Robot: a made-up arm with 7 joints.
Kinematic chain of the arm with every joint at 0, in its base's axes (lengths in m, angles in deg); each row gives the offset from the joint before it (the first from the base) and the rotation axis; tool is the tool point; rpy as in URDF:
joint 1: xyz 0 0 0 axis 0.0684 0.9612 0.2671
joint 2: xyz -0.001 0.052 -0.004 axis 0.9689 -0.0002 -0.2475
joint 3: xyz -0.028 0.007 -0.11 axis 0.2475 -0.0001 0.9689
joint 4: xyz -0.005 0 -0.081 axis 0.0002 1 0
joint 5: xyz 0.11 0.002 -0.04 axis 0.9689 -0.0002 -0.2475
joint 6: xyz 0.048 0 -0.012 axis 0.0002 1 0
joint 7: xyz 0.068 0 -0.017 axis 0.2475 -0.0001 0.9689
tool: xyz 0 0 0 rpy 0 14.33 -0.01
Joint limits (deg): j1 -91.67..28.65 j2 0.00..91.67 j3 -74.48..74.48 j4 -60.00..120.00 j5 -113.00..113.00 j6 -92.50..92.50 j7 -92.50..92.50
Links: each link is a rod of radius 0.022 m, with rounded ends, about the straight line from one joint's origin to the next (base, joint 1, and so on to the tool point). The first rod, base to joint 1, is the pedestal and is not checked.
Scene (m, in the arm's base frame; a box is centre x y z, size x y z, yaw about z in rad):
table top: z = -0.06
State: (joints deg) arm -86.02 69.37 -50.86 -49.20 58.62 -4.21 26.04
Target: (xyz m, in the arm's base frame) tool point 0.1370 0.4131 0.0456
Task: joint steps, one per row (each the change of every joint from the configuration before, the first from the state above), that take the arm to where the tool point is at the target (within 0.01 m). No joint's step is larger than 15 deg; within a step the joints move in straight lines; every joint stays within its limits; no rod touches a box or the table.
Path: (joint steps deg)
1: 6.37 2.79 2.33 13.11 -2.55 10.34 0.00
2: 6.36 2.79 2.32 13.11 -2.56 10.34 0.00
3: 6.37 2.78 2.33 13.11 -2.55 10.34 0.00
4: 6.37 2.79 2.33 13.11 -2.56 10.34 0.00
5: 6.37 2.79 2.33 13.11 -2.55 10.34 0.00
6: 6.36 2.79 2.32 13.11 -2.55 10.34 0.00
7: 6.37 2.78 2.33 13.11 -2.56 10.34 0.00
8: 6.37 2.79 2.33 13.11 -2.55 10.34 0.00

